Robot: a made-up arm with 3 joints. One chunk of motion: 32 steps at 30 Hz.
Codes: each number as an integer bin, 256 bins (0 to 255) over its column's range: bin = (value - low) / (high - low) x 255, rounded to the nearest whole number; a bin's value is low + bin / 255 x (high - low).
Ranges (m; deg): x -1.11..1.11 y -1.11..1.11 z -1.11..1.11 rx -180..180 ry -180..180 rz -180..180
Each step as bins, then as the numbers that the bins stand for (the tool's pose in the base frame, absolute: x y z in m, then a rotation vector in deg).
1 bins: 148 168 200 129 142 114
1 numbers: 0.1785 0.3526 0.6312 2.12 20.47 -19.06
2 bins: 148 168 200 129 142 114
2 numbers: 0.1785 0.3526 0.6312 2.12 20.47 -19.06
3 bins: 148 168 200 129 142 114
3 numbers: 0.1785 0.3526 0.6312 2.12 20.47 -19.06
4 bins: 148 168 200 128 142 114
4 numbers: 0.1785 0.3526 0.6312 0.71 20.47 -19.06
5 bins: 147 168 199 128 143 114
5 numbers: 0.1698 0.3526 0.6225 0.71 21.88 -19.06
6 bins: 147 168 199 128 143 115
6 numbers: 0.1698 0.3526 0.6225 0.71 21.88 -17.65
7 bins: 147 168 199 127 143 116
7 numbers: 0.1698 0.3526 0.6225 -0.71 21.88 -16.24
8 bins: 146 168 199 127 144 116
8 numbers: 0.1611 0.3526 0.6225 -0.71 23.29 -16.24
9 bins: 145 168 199 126 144 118
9 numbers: 0.1524 0.3526 0.6225 -2.12 23.29 -13.41
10 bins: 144 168 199 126 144 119
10 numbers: 0.1436 0.3526 0.6225 -2.12 23.29 -12.00
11 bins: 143 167 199 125 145 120
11 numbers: 0.1349 0.3439 0.6225 -3.53 24.71 -10.59
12 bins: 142 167 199 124 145 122
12 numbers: 0.1262 0.3439 0.6225 -4.94 24.71 -7.76
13 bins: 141 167 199 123 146 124
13 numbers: 0.1175 0.3439 0.6225 -6.35 26.12 -4.94
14 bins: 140 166 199 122 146 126
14 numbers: 0.1088 0.3352 0.6225 -7.76 26.12 -2.12
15 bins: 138 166 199 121 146 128
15 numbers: 0.0914 0.3352 0.6225 -9.18 26.12 0.71
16 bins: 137 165 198 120 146 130
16 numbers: 0.0827 0.3265 0.6138 -10.59 26.12 3.53
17 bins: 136 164 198 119 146 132
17 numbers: 0.0740 0.3178 0.6138 -12.00 26.12 6.35
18 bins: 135 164 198 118 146 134
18 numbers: 0.0653 0.3178 0.6138 -13.41 26.12 9.18
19 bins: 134 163 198 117 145 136
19 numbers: 0.0566 0.3091 0.6138 -14.82 24.71 12.00
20 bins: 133 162 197 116 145 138
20 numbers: 0.0479 0.3004 0.6051 -16.24 24.71 14.82
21 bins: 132 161 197 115 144 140
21 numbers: 0.0392 0.2916 0.6051 -17.65 23.29 17.65
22 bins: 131 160 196 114 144 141
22 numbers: 0.0305 0.2829 0.5964 -19.06 23.29 19.06
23 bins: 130 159 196 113 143 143
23 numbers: 0.0218 0.2742 0.5964 -20.47 21.88 21.88
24 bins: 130 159 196 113 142 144
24 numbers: 0.0218 0.2742 0.5964 -20.47 20.47 23.29
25 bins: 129 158 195 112 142 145
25 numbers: 0.0131 0.2655 0.5876 -21.88 20.47 24.71
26 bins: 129 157 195 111 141 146
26 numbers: 0.0131 0.2568 0.5876 -23.29 19.06 26.12
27 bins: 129 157 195 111 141 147
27 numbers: 0.0131 0.2568 0.5876 -23.29 19.06 27.53
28 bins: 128 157 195 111 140 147
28 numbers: 0.0044 0.2568 0.5876 -23.29 17.65 27.53
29 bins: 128 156 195 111 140 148
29 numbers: 0.0044 0.2481 0.5876 -23.29 17.65 28.94
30 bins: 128 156 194 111 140 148
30 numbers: 0.0044 0.2481 0.5789 -23.29 17.65 28.94
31 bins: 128 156 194 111 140 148
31 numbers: 0.0044 0.2481 0.5789 -23.29 17.65 28.94
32 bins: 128 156 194 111 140 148
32 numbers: 0.0044 0.2481 0.5789 -23.29 17.65 28.94
